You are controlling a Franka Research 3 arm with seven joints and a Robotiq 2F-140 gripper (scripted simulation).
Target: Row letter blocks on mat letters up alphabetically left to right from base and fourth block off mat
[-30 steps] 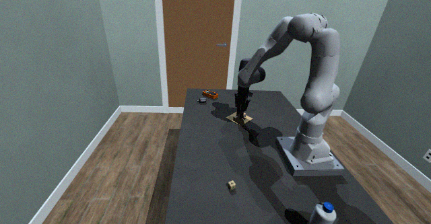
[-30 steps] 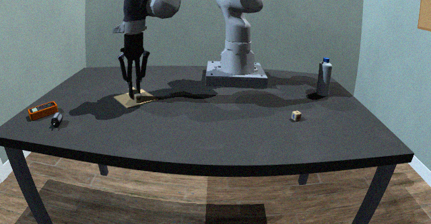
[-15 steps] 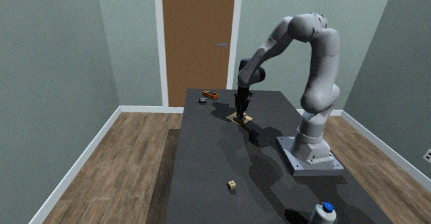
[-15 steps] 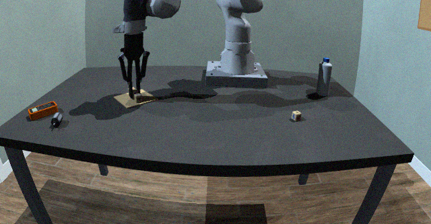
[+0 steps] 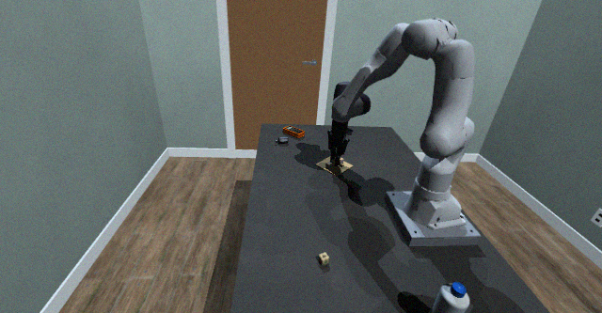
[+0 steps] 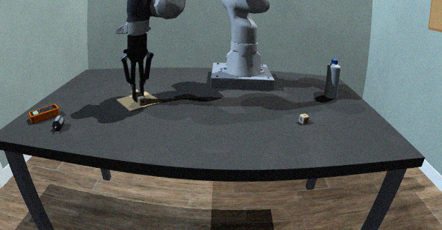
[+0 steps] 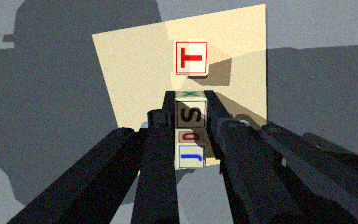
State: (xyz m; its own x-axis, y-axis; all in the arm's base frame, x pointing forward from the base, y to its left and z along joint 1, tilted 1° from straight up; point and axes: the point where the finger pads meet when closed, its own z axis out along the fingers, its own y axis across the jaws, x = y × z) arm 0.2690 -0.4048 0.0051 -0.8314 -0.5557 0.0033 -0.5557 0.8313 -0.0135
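Right now the tan mat is 4 cm below my hand. From my hand the other things lie so: block: 4 cm behind, 2 cm to the right, 3 cm below; orange device: 19 cm ahead, 37 cm to the right, 3 cm below.
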